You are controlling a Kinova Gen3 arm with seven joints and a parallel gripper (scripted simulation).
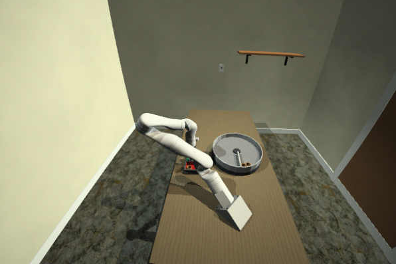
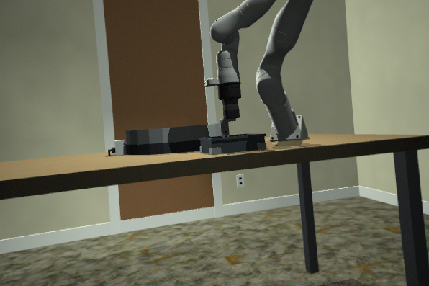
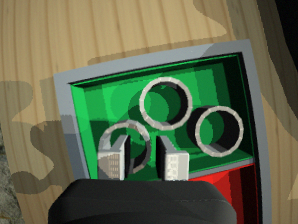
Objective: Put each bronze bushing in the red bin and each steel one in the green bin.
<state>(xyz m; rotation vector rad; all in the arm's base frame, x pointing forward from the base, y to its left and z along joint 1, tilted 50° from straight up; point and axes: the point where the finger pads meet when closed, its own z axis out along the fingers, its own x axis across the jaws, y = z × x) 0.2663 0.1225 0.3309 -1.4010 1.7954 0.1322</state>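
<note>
My hand is 20 mm past the bin tray, 20 mm to the left of it and 40 mm above it. From my hand the other things lie so: grey turntable 150 mm ahead, 360 mm to the right, 10 mm below.
</note>
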